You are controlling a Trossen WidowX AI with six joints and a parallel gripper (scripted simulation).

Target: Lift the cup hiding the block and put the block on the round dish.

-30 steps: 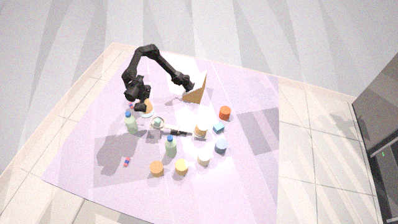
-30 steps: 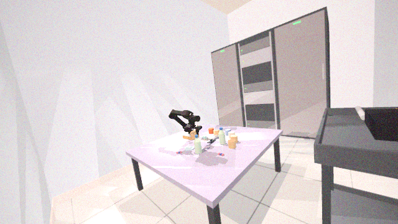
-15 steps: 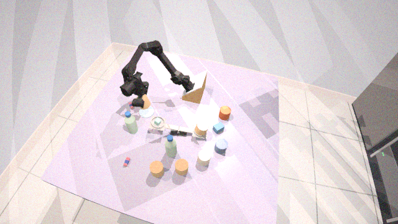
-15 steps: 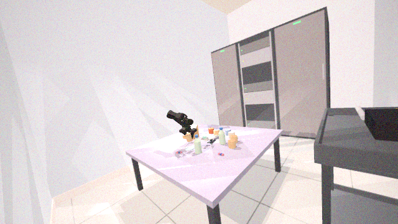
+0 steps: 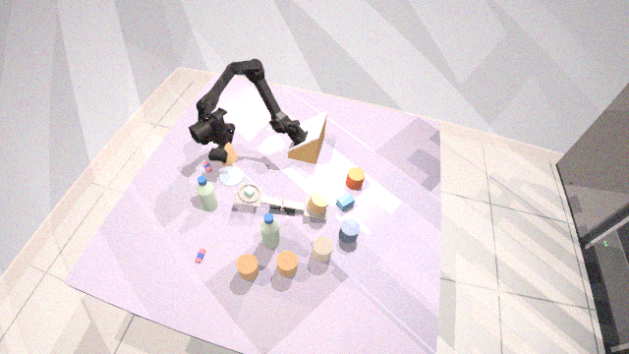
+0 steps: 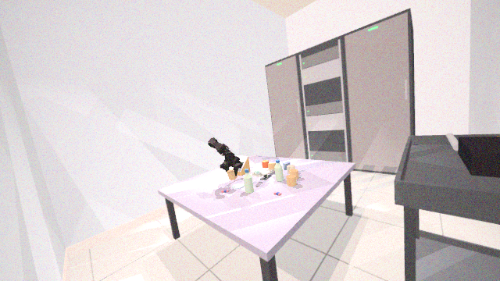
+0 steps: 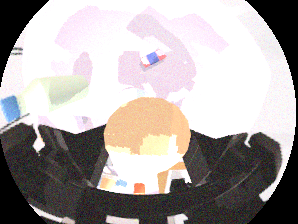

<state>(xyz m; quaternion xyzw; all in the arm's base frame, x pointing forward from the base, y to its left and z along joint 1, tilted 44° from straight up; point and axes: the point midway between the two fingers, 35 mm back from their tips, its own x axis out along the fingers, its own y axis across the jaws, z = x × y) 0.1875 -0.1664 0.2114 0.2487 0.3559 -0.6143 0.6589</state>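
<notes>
Now: gripper tip 15 cm to the right of the pale green block, 14 cm short of it and 1 cm above it. From my gripper tip the other things lie so: small balance: 27 cm to the left, 12 cm ahead, 7 cm below; blue cube: 50 cm to the left, 8 cm below, 4 cm ahead; pale round dish: 9 cm below, 3 cm ahead, 2 cm to the left.
</notes>
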